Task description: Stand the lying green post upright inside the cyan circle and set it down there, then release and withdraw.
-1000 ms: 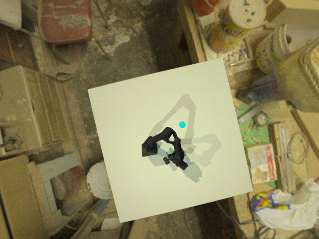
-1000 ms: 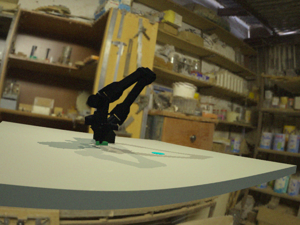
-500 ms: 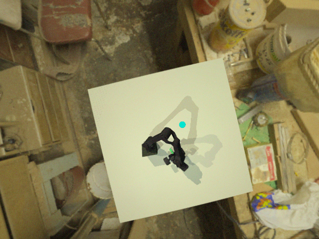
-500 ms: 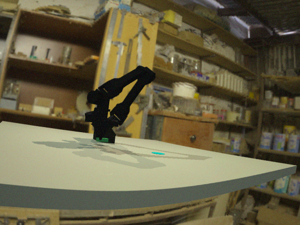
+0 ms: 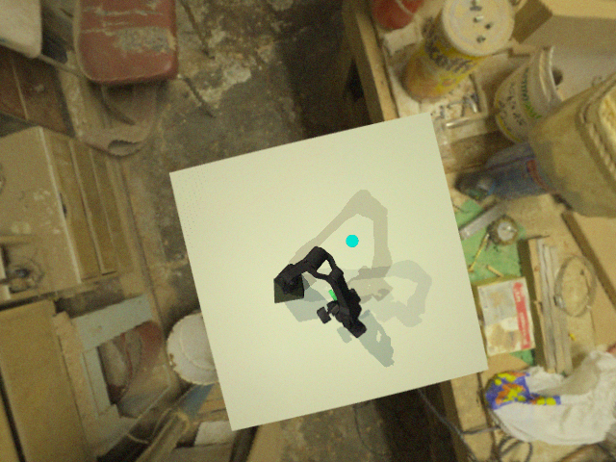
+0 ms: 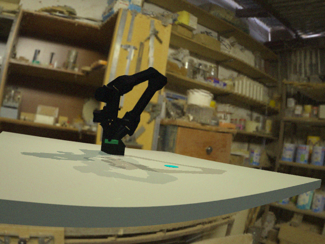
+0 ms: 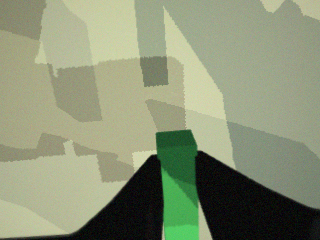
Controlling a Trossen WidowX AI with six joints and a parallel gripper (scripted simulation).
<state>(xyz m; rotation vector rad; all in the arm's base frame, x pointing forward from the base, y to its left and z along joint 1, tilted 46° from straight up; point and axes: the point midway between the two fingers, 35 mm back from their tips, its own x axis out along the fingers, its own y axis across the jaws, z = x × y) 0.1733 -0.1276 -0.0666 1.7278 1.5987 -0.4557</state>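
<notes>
Right now the cyan circle is 17 cm ahead of my gripper tip, 22 cm to the left of it and 7 cm below it. Also, from my gripper tip: green post: 2 cm to the left.
</notes>
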